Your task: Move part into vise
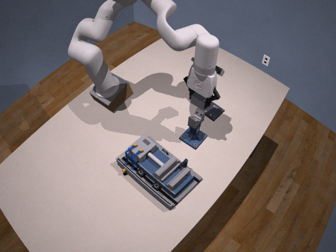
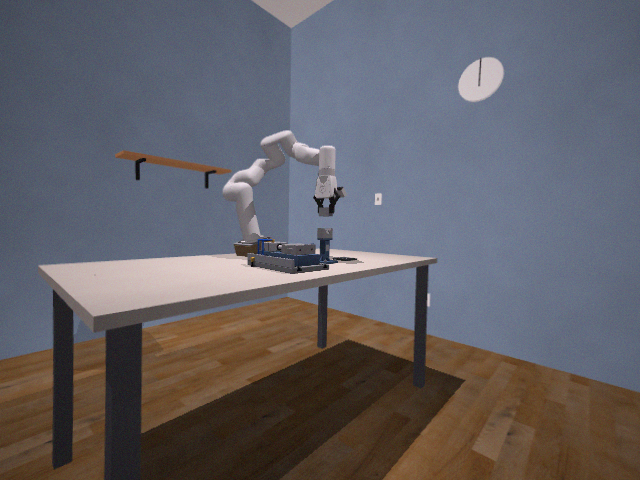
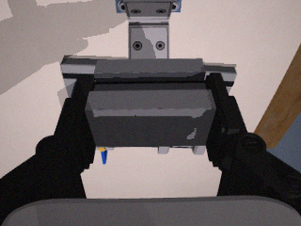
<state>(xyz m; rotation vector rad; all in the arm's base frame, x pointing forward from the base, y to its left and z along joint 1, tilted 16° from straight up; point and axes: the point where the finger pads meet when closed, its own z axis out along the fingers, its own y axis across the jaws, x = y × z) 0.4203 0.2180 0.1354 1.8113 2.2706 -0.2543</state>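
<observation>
Now: hand 10 mm above the part. Round my hand: white cylinder rod (30 mm ahead, 230 mm to the right, 170 mm below); then blue post (100 mm ahead, 150 mm to the right, 190 mm below); then work stop (110 mm ahead, 170 mm to the right, 160 mm below).
</observation>
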